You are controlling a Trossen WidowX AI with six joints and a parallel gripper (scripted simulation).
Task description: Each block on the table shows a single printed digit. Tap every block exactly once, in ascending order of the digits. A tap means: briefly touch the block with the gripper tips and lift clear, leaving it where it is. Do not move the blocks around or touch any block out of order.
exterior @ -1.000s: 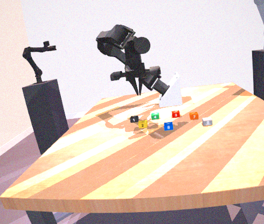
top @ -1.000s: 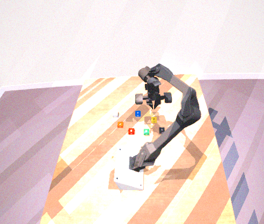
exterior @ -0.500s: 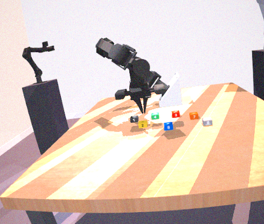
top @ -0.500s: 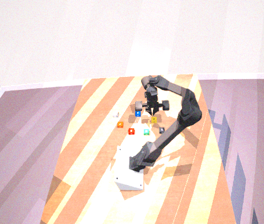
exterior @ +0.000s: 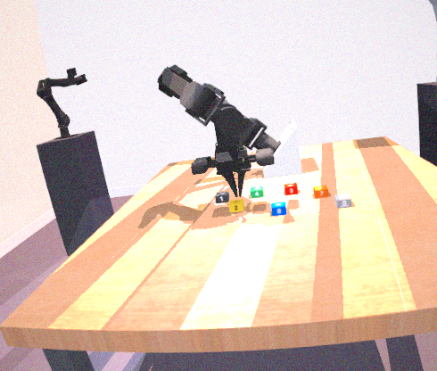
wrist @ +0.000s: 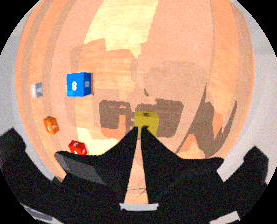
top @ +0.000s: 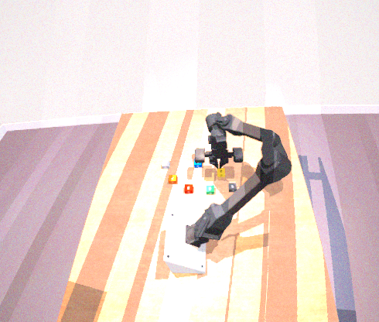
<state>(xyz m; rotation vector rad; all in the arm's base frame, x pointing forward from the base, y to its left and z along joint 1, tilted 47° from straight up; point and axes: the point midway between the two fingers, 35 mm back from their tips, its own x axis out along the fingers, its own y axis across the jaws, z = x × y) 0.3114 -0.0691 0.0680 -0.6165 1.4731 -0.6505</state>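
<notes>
Right now the red block is 80 mm behind my gripper tip, 130 mm to the left of it and 20 mm below it. Round my gripper tip: dark grey block (80 mm behind, 50 mm to the right, 20 mm below); then green block (90 mm behind, 40 mm to the left, 20 mm below); then blue block (50 mm ahead, 90 mm to the left, 20 mm below).
</notes>
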